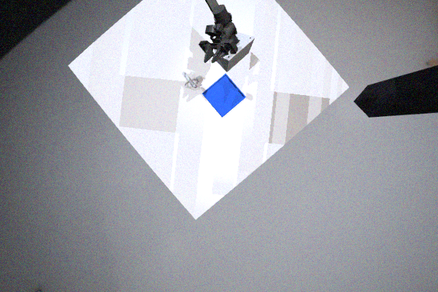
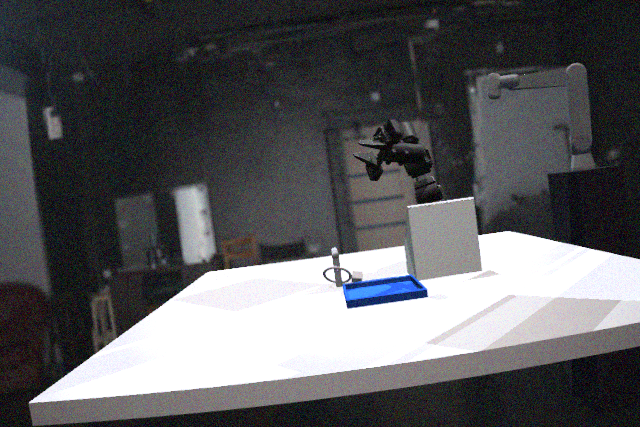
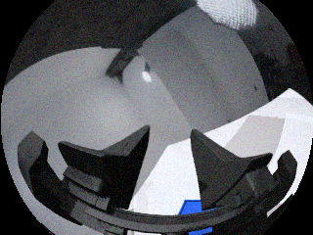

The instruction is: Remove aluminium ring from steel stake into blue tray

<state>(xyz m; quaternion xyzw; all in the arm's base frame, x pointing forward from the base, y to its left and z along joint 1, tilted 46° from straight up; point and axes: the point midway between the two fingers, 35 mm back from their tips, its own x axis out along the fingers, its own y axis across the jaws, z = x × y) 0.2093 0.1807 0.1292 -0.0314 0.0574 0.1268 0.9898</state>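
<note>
My gripper tip is now 8 cm short of the aluminium ring, 8 cm to the left of it and 35 cm above it. Also, from my gripper tip: blue tray (11 cm to the left, 37 cm below).
</note>
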